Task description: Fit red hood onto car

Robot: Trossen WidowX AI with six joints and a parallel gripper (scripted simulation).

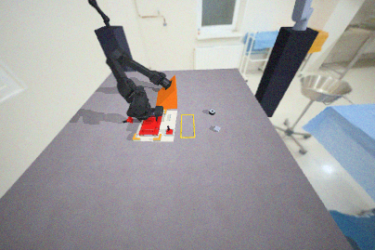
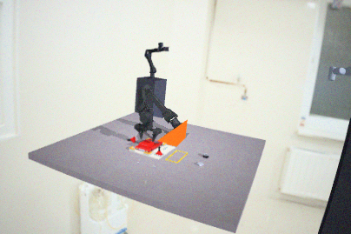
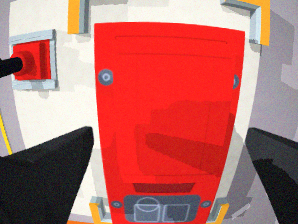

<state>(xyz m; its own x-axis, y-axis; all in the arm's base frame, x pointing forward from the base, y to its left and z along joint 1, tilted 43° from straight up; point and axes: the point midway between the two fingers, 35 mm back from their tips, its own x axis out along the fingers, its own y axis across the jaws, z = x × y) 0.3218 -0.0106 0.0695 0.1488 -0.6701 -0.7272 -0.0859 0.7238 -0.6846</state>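
Right now my gripper tip is 2 cm above the red hood. Round my gripper tip: black-and-white wheel 16 cm behind, 37 cm to the left, 5 cm below; jig 2 cm behind, 2 cm to the left, 5 cm below.
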